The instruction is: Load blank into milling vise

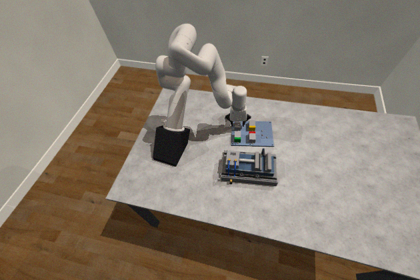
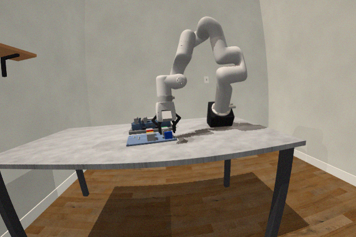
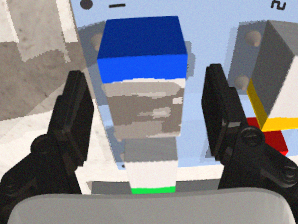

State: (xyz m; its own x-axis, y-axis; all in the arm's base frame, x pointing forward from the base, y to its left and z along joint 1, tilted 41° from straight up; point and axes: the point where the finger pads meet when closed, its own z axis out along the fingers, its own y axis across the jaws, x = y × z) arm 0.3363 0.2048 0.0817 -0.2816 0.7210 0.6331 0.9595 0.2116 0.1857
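Right now my hand is 20 mm above the blue-ended blank. From my hand the other things lie so: green-ended blank: 30 mm ahead, 90 mm to the right, 20 mm below; infeed plate: 100 mm ahead, 20 mm to the right, 40 mm below; yellow-ended blank: 90 mm ahead, 30 mm to the left, 20 mm below.
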